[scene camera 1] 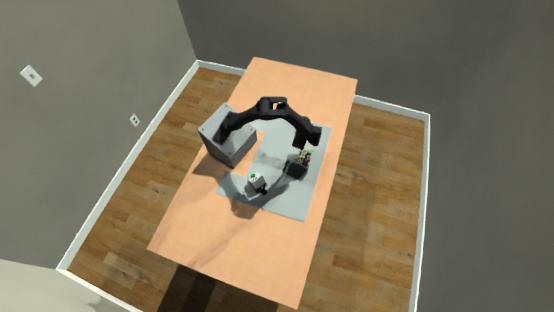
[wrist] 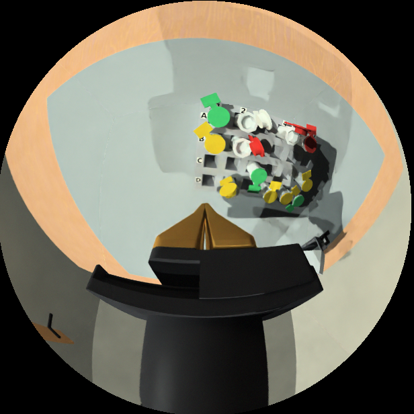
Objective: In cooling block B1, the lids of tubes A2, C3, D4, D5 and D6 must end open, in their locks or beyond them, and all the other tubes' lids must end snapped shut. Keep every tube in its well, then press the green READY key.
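Places are measured from the arm's base along level axes (x ahead, y left, z up), in centimetres.
Where they show: gripper, fingertip midpoint: (scene camera 1: 297, 148); arm's base, link origin: (scene camera 1: 225, 127).
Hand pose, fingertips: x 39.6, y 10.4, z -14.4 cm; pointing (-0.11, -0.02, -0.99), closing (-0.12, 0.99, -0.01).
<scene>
Each offset is from my fingertips to the top centre of the thing. "pt": to the spot under its first point. Level surfaces: height alone.
The cooling block @(pt dx +4.2, dy -12.5, dz -3.2 cm) (scene camera 1: 296, 170) (wrist: 220, 171) stands on the mat. In the wrist view, A1's green lid (wrist: 218, 116) and B1's yellow lid (wrist: 215, 144) lie over their tubes. A2's white lid (wrist: 263, 119) stands open, as do B2's red lid (wrist: 256, 146) and a red lid (wrist: 296, 128) near label 4. C3's green lid (wrist: 258, 175) and D2's yellow lid (wrist: 228, 189) cover their tubes. Several crowded lids at the right are hard to judge. My gripper (wrist: 204, 208) is shut and empty, beside the block's row D side. The green READY key (scene camera 1: 253, 175) tops a small box.
The small grey box @(pt dx -12.0, dy -30.7, dz +3.1 cm) (scene camera 1: 257, 183) with a black part @(pt dx -7.7, dy -31.8, dz -2.2 cm) (scene camera 1: 264, 191) stands on the grey mat @(dz -3.2 cm) (scene camera 1: 292, 209), apart from the block. The arm's large grey base (scene camera 1: 231, 145) stands on the wooden table @(dz -3.5 cm) (scene camera 1: 220, 235). A red lid (wrist: 310, 144) sits at the block's shadowed far right.
</scene>
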